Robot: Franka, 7 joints.
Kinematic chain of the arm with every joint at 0, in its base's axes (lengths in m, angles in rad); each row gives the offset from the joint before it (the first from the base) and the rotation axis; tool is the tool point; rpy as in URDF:
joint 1: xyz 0 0 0.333 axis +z
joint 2: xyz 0 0 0 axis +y
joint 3: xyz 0 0 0.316 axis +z
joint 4: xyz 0.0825 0 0 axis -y
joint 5: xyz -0.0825 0 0.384 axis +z
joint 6: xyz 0 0 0 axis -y
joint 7: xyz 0.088 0 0 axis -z
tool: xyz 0 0 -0.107 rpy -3.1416 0 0
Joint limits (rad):
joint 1: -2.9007..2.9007
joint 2: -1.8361..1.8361
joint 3: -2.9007..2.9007
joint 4: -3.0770..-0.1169
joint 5: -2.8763..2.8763
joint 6: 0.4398..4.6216
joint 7: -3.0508..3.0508
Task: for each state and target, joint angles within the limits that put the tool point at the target. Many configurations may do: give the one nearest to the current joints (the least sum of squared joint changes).
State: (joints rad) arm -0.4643 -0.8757 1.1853 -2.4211 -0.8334 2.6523 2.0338
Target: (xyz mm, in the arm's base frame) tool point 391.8 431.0 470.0
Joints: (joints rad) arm -0.8525 -0.8586 1.4229 -2.1134 -0.8159 2.7121 2.0338
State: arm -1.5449 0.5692 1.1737 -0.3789 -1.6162 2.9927 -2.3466
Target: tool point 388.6 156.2 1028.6
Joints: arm -1.2407 0.0185 1.4620 -0.8626 -1.6818 3.0721 -2.3466
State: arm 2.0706 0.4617 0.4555 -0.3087 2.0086 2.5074 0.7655
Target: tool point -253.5 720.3 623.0
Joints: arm 1.8067 0.6510 0.2948 -0.8576 2.0842 2.8784 0.7655
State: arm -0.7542 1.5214 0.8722 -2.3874 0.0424 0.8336 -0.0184
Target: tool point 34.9 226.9 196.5
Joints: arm -0.4682 1.7389 0.9410 -2.5466 0.0739 1.0123 -0.0184
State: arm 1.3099 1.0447 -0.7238 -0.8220 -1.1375 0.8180 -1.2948
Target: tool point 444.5 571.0 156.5
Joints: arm 1.3226 1.4594 -0.5383 -0.7898 -1.1777 1.1942 -1.2948
